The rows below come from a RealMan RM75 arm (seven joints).
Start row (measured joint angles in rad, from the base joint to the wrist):
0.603, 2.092, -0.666, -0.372, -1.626, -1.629, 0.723
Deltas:
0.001, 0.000, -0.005, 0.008, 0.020, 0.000, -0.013
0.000, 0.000, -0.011, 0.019, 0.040, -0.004, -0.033
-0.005, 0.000, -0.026, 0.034, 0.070, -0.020, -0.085
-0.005, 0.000, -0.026, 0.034, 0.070, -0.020, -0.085
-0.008, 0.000, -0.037, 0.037, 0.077, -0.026, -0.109
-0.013, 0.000, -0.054, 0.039, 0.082, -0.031, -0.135
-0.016, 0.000, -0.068, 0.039, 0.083, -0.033, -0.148
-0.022, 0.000, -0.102, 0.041, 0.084, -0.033, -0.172
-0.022, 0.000, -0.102, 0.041, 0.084, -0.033, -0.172
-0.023, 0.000, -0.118, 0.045, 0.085, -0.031, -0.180
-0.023, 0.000, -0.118, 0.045, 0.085, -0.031, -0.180
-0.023, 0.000, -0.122, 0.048, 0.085, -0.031, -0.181
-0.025, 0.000, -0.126, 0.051, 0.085, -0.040, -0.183
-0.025, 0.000, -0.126, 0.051, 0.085, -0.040, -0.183
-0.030, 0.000, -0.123, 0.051, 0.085, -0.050, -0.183
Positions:
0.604, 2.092, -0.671, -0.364, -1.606, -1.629, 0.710
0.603, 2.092, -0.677, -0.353, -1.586, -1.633, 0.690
0.598, 2.092, -0.692, -0.338, -1.556, -1.649, 0.638
0.598, 2.092, -0.692, -0.338, -1.556, -1.649, 0.638
0.595, 2.092, -0.703, -0.335, -1.549, -1.655, 0.614
0.590, 2.092, -0.720, -0.333, -1.544, -1.660, 0.588
0.587, 2.092, -0.734, -0.333, -1.543, -1.662, 0.575
0.581, 2.092, -0.768, -0.331, -1.542, -1.662, 0.551
0.581, 2.092, -0.768, -0.331, -1.542, -1.662, 0.551
0.580, 2.092, -0.784, -0.327, -1.541, -1.660, 0.543
0.580, 2.092, -0.784, -0.327, -1.541, -1.660, 0.543
0.580, 2.092, -0.788, -0.324, -1.541, -1.660, 0.542
0.578, 2.092, -0.792, -0.321, -1.541, -1.669, 0.540
0.578, 2.092, -0.792, -0.321, -1.541, -1.669, 0.540
0.573, 2.092, -0.789, -0.321, -1.541, -1.679, 0.540

